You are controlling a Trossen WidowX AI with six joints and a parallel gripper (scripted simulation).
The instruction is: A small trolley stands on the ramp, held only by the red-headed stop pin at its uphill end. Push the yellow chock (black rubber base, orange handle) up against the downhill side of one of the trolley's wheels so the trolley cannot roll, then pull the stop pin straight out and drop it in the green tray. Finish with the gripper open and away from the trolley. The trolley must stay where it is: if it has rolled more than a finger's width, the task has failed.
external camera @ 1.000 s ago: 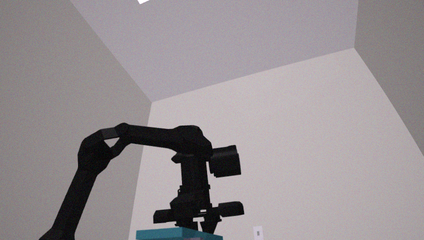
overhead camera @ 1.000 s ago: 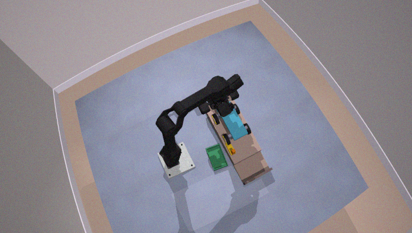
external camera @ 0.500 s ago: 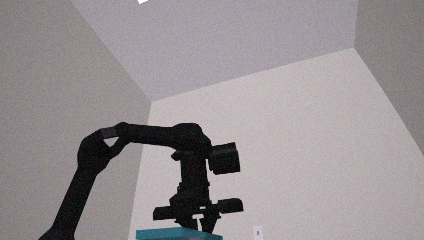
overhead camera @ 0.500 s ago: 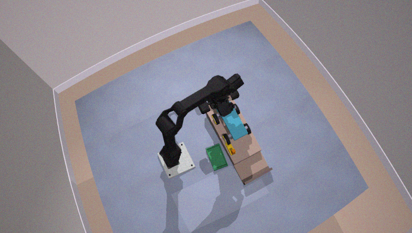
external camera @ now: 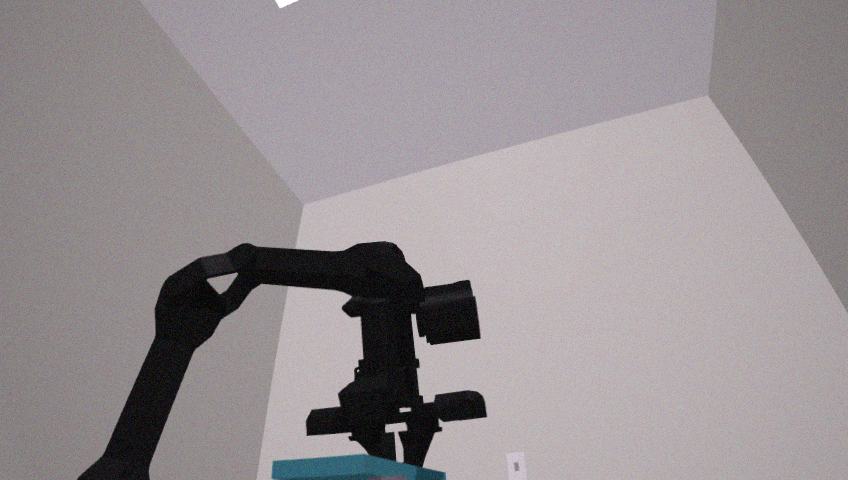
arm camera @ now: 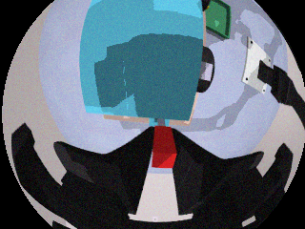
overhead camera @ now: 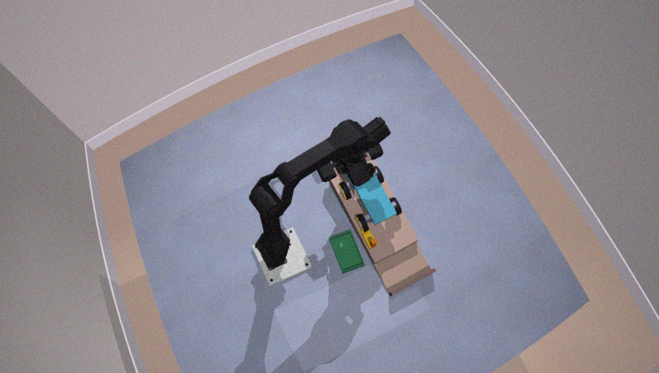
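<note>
Now: gripper tip 11 cm past the green tray, 20 cm to the left of it and 16 cm above it. From my gripper tip the other things lie so: cyan trolley 2 cm ahead, 11 cm to the right, 4 cm below; ramp 2 cm ahead, 12 cm to the right, 10 cm below; red-headed stop pin right at my gripper tip.
</note>
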